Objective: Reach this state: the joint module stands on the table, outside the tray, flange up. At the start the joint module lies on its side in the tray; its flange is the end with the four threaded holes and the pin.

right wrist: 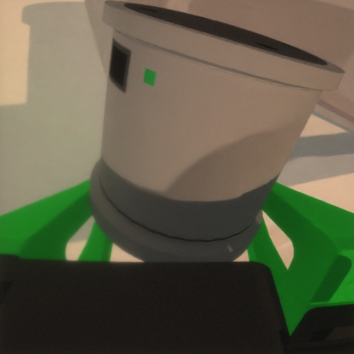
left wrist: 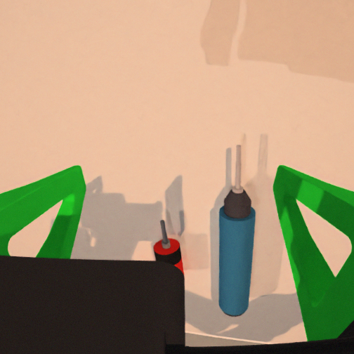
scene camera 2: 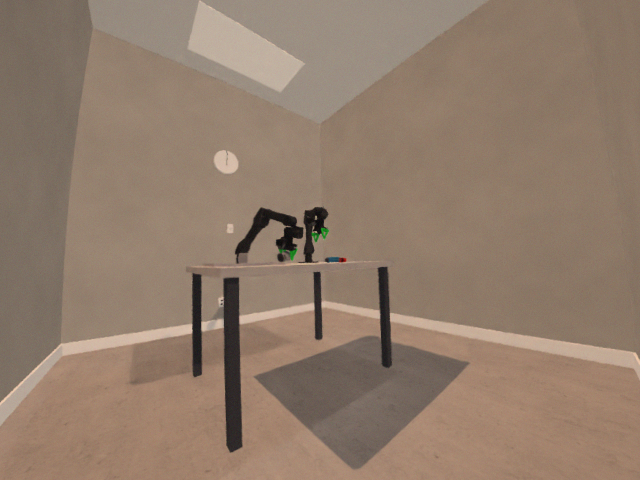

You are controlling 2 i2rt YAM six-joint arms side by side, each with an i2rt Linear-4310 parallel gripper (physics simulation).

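Frame: origin at the left arm's base, x ahead, y left, z up, level; millimetres.
Where they show: left gripper, fingertip midpoint: (scene camera 2: 319,240); right gripper, fingertip midpoint: (scene camera 2: 288,259); left arm's base at its link origin: (scene camera 2: 308,262).
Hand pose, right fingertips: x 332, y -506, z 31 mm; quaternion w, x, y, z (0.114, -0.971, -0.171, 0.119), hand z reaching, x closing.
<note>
Things, the pixels of their top centre, and the offset from my right fingertips. "spot": a spot on its surface instead.
- joint module at its top centre: (scene camera 2: 284,250) dx +14, dy -41, dz +54 mm
- blue screwdriver-like tool at a spot on its surface: (scene camera 2: 333,259) spot: dx -23, dy +491, dz -8 mm
- black tool at its top centre: (scene camera 2: 340,257) dx +46, dy +503, dz +3 mm
The joint module (scene camera 2: 282,256) (right wrist: 200,135) is a light grey cylinder with a darker grey band and a wide rim around a dark end face. It is tilted, low over the table (scene camera 2: 361,264); contact with it is hard to tell. The dark face shows at a shallow angle with dark spots; I cannot tell if it is the flange. My right gripper (scene camera 2: 287,254) (right wrist: 179,177) is shut on the module around its grey band. My left gripper (scene camera 2: 320,235) (left wrist: 179,175) is open and empty, above the table tools. I cannot make out the tray clearly.
A blue screwdriver-like tool (left wrist: 235,260) (scene camera 2: 333,259) with a dark collar and thin shaft lies below my left gripper. A red and black tool (left wrist: 167,250) (scene camera 2: 343,259) lies beside it, partly hidden by the dark gripper body. Arm shadows fall on the table.
</note>
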